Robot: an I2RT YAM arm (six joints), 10 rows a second.
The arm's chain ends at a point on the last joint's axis. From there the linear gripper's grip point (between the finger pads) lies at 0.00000 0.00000 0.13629 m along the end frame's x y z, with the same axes.
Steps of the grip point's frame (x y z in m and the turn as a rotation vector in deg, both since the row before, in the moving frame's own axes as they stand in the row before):
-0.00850 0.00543 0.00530 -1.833 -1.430 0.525
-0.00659 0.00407 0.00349 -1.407 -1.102 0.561
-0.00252 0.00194 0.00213 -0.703 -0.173 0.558
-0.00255 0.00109 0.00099 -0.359 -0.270 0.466
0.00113 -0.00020 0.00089 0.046 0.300 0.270
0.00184 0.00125 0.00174 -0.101 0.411 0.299
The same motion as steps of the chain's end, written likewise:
-0.00508 0.00109 0.00541 -1.833 -1.430 0.525
-0.00395 0.00074 0.00356 -1.407 -1.102 0.561
-0.00210 0.00027 0.00214 -0.703 -0.173 0.558
-0.00190 0.00024 0.00099 -0.359 -0.270 0.466
0.00042 -0.00009 0.00089 0.046 0.300 0.270
0.00086 0.00101 0.00174 -0.101 0.411 0.299

